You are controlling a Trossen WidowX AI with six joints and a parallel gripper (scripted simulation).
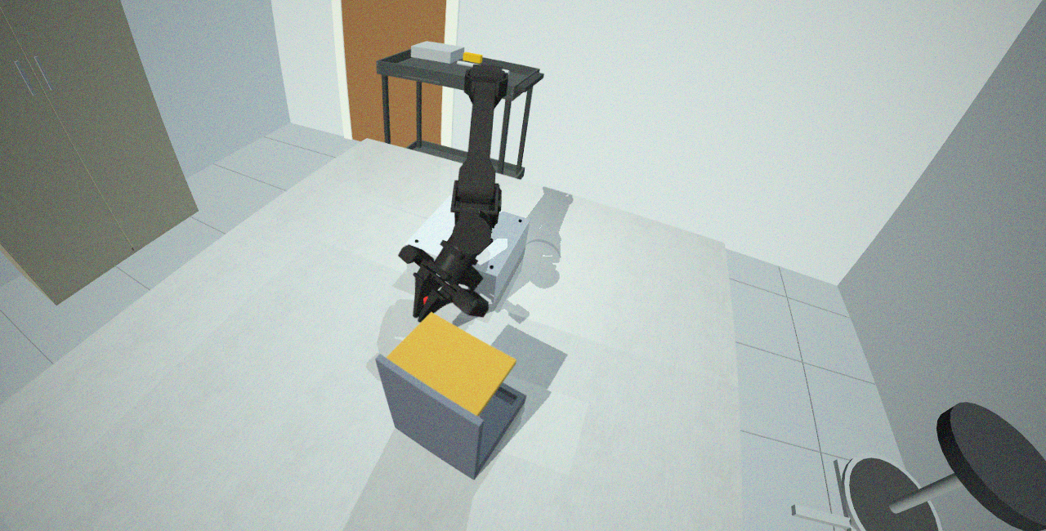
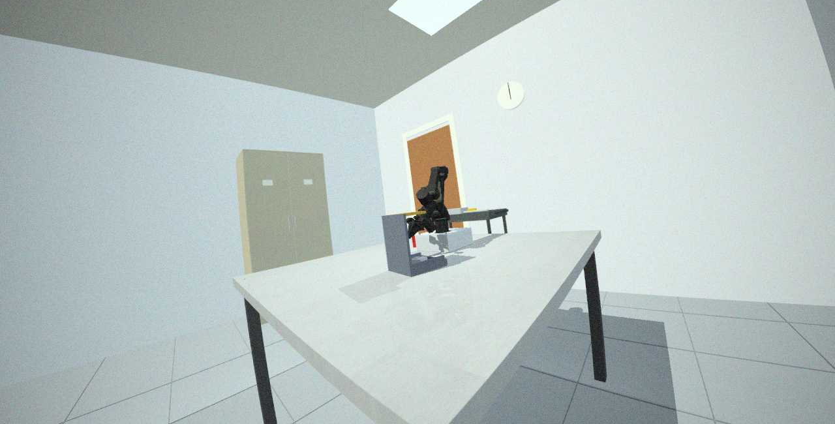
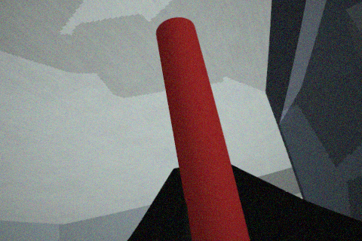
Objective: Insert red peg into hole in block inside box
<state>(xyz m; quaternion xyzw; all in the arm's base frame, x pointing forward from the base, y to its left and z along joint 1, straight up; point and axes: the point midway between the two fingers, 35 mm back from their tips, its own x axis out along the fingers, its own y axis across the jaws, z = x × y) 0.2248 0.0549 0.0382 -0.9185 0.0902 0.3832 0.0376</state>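
Right now my gripper tip is 14 cm to the right of the yellow roof, 11 cm below it and 9 cm short of it. Also, from my gripper tip: red peg: 3 cm behind, 1 cm to the left, 1 cm below.
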